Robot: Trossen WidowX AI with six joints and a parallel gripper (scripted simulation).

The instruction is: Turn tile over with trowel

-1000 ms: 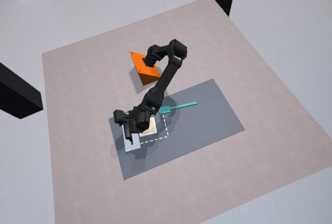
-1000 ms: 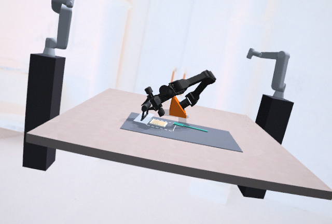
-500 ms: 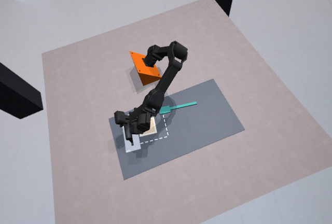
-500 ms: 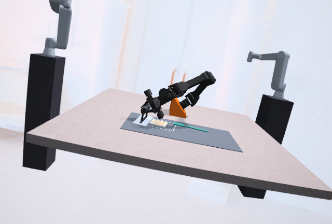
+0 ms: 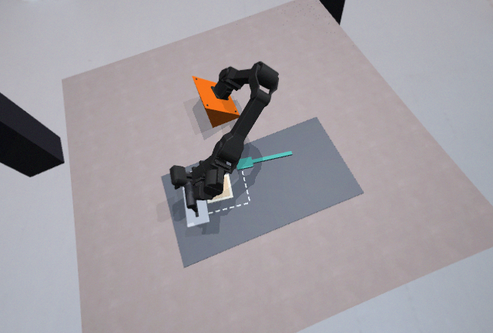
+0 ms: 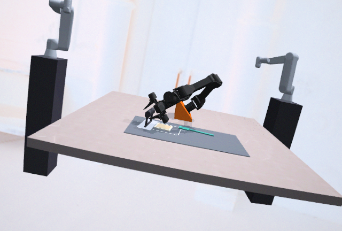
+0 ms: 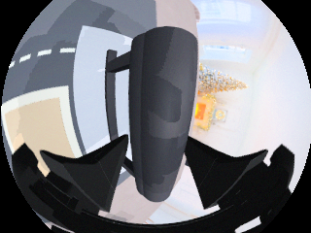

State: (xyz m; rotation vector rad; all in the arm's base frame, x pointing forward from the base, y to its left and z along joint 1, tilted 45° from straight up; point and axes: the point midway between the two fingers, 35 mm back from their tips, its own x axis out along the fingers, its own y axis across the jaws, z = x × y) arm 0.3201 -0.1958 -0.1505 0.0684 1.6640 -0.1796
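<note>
My gripper tip is 110 mm to the right of the tile, 50 mm above it and 40 mm short of it. From my gripper tip the other things lie so: teal trowel: 290 mm to the left, 50 mm below; then grey mat: 240 mm to the left, 80 mm ahead, 70 mm below.
</note>
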